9 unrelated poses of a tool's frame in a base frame.
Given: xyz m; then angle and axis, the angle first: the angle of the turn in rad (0 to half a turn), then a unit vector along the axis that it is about.
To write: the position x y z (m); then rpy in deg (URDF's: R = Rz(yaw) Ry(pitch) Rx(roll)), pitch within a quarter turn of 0, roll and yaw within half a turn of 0. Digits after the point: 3 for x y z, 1 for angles.
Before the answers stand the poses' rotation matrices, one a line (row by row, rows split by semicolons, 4 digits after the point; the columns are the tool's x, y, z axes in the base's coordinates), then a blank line. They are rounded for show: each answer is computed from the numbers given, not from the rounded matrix.
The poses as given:
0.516 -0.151 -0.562 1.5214 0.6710 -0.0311 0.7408
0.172 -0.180 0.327 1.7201 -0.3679 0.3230 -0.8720
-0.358 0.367 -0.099 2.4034 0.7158 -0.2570 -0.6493
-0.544 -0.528 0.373 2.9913 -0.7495 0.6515 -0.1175
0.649 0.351 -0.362 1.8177 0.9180 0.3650 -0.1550
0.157 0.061 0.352 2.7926 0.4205 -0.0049 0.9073
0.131 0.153 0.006 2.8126 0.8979 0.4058 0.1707
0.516 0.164 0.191 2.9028 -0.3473 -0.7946 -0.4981
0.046 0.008 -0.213 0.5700 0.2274 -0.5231 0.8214
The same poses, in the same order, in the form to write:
0.4774 -0.7597 0.4415; 0.7201 0.0503 -0.6921; 0.5036 0.6483 0.5711
0.0067 0.7258 0.6879; -0.9988 -0.0289 0.0403; 0.0491 -0.6873 0.7247
0.1517 0.1169 -0.9815; -0.7570 -0.6248 -0.1914; -0.6356 0.7720 -0.0063
0.1284 -0.9535 0.2727; -0.9887 -0.1446 -0.0400; 0.0776 -0.2645 -0.9613
0.8043 0.5673 0.1769; 0.2667 -0.0786 -0.9606; -0.5310 0.8198 -0.2145
-0.5967 -0.3142 0.7383; 0.3063 -0.9397 -0.1524; 0.7417 0.1352 0.6570
0.6228 0.6540 0.4294; 0.7643 -0.6259 -0.1553; 0.1672 0.4249 -0.8897
-0.7338 0.6618 0.1531; 0.4262 0.2731 0.8624; 0.5290 0.6981 -0.4825
0.8501 -0.4620 -0.2527; 0.4244 0.8852 -0.1906; 0.3118 0.0548 0.9486

0.516 -0.151 -0.562 48.6 -30.2 56.5
0.172 -0.180 0.327 -43.5 -2.8 -89.6
-0.358 0.367 -0.099 90.5 39.5 -78.7
-0.544 -0.528 0.373 -164.6 -4.5 -82.6
0.649 0.351 -0.362 104.7 32.1 18.3
0.157 0.061 0.352 11.6 -47.9 152.8
0.131 0.153 0.006 154.5 -9.6 50.8
0.516 0.164 0.191 124.7 -31.9 149.9
0.046 0.008 -0.213 3.3 -18.2 26.5

